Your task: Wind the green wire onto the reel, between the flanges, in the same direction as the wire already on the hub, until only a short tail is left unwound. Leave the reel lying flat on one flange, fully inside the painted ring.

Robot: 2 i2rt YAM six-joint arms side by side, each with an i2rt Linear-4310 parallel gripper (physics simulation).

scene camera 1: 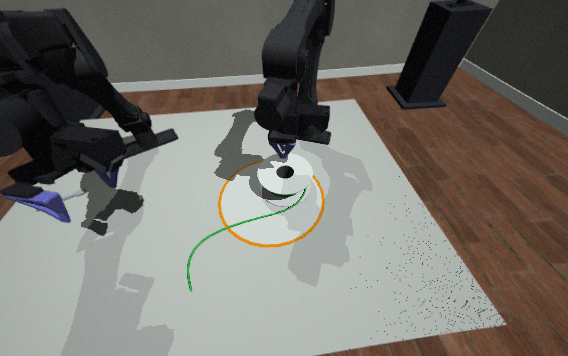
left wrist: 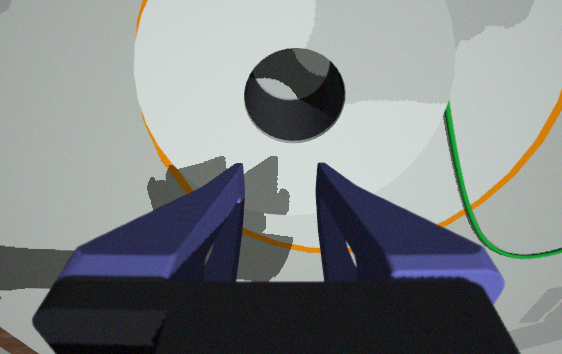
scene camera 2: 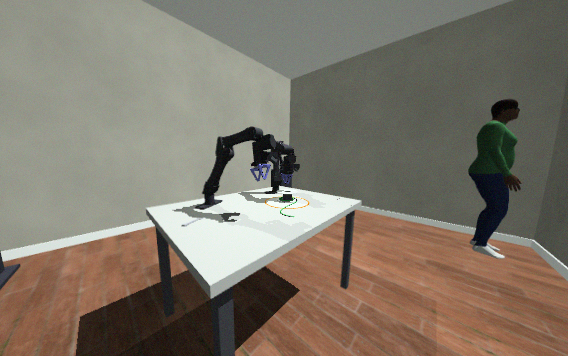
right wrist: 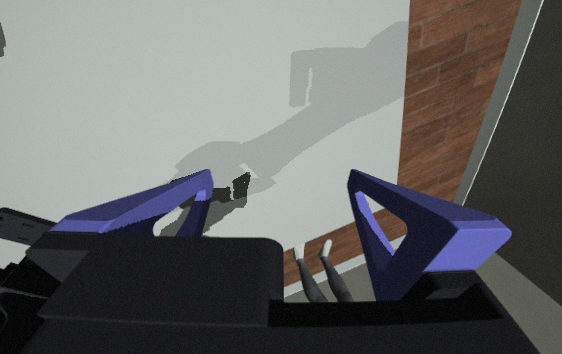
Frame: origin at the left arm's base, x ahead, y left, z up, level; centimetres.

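Seen in the pictures: left gripper, between the fingertips: (scene camera 1: 283, 154) (left wrist: 280, 176) (scene camera 2: 286, 183); right gripper, between the fingertips: (scene camera 1: 92, 203) (scene camera 2: 261, 180) (right wrist: 280, 177); left arm's base, origin of its link: (scene camera 1: 305, 134) (scene camera 2: 275, 192); right arm's base, origin of its link: (scene camera 1: 149, 143) (scene camera 2: 209, 204).
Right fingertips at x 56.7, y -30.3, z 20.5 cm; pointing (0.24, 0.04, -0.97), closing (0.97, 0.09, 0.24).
Offsets run from my right fingertips to a thing's top centre. Level surfaces: height alone.
The reel @[dz -14.0, dx -29.8, dy +29.6 cm] (scene camera 1: 270, 179) (scene camera 2: 287, 197) (left wrist: 200, 75) lies flat, its round white upper flange and dark central hole facing up. The orange painted ring (scene camera 1: 270, 245) (scene camera 2: 309, 202) (left wrist: 306, 249) is partly hidden by it; whether the lower flange is fully inside is unclear. The green wire (scene camera 1: 188, 270) (scene camera 2: 281, 212) (left wrist: 456, 165) leaves the reel and curves across the ring onto the table. My left gripper (scene camera 1: 283, 156) (scene camera 2: 286, 182) (left wrist: 280, 176) is partly open and empty, above the flange beside the hole. My right gripper (scene camera 1: 91, 202) (scene camera 2: 261, 179) (right wrist: 280, 177) is wide open and empty, away from the reel.
A thin grey rod @[dz -19.8, dx -6.1, dy -33.5 cm] (scene camera 2: 192, 221) lies on the white table @[dz -20.5 cm] (scene camera 2: 240, 245) near its left edge. Dark specks show at the table's lower right in scene camera 1. A dark pedestal (scene camera 1: 425, 55) stands on the floor beyond the table. A person (scene camera 2: 495, 145) stands off to the right in scene camera 2.
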